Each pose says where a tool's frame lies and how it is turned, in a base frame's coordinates. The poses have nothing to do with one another.
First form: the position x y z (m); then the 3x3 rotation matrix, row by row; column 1 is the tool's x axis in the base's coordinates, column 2 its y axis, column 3 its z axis. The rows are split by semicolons.
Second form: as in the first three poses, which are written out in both.
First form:
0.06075, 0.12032, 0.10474; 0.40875, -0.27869, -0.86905; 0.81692, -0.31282, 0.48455; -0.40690, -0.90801, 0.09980
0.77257, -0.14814, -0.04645; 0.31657, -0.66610, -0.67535; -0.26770, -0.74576, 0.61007; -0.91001, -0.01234, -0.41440
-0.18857, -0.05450, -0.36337; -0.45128, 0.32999, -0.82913; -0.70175, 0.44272, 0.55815; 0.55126, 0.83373, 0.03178
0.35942, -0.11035, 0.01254; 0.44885, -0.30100, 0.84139; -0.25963, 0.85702, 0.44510; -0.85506, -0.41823, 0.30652
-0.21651, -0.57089, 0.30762; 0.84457, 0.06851, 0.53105; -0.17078, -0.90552, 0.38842; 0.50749, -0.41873, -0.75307
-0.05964, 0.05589, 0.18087; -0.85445, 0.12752, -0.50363; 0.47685, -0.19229, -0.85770; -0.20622, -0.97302, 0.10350
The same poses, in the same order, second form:
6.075, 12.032, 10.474; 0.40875, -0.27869, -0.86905; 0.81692, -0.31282, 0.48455; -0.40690, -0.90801, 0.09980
77.257, -14.814, -4.645; 0.31657, -0.66610, -0.67535; -0.26770, -0.74576, 0.61007; -0.91001, -0.01234, -0.41440
-18.857, -5.450, -36.337; -0.45128, 0.32999, -0.82913; -0.70175, 0.44272, 0.55815; 0.55126, 0.83373, 0.03178
35.942, -11.035, 1.254; 0.44885, -0.30100, 0.84139; -0.25963, 0.85702, 0.44510; -0.85506, -0.41823, 0.30652
-21.651, -57.089, 30.762; 0.84457, 0.06851, 0.53105; -0.17078, -0.90552, 0.38842; 0.50749, -0.41873, -0.75307
-5.964, 5.589, 18.087; -0.85445, 0.12752, -0.50363; 0.47685, -0.19229, -0.85770; -0.20622, -0.97302, 0.10350

